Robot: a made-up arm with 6 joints. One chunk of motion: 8 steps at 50 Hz.
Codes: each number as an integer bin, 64 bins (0 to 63) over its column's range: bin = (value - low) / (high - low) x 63, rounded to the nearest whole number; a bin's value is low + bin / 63 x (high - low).
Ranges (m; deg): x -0.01..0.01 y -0.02..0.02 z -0.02..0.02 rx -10..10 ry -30..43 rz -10..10
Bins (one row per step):
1: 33 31 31 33 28 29
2: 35 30 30 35 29 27
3: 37 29 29 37 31 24
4: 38 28 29 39 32 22
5: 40 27 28 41 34 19
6: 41 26 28 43 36 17
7: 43 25 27 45 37 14
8: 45 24 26 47 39 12
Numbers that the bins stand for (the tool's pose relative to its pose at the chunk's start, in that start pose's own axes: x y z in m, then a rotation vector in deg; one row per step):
1: 0.0005 -0.0003 -0.0003 0.48 2.44 -0.79
2: 0.0011 -0.0010 -0.0010 1.11 3.60 -1.43
3: 0.0017 -0.0016 -0.0016 1.75 5.92 -2.38
4: 0.0021 -0.0022 -0.0016 2.38 7.08 -3.02
5: 0.0027 -0.0029 -0.0022 3.02 9.40 -3.97
6: 0.0030 -0.0035 -0.0022 3.65 11.71 -4.60
7: 0.0037 -0.0041 -0.0029 4.29 12.87 -5.56
8: 0.0043 -0.0048 -0.0035 4.92 15.19 -6.19

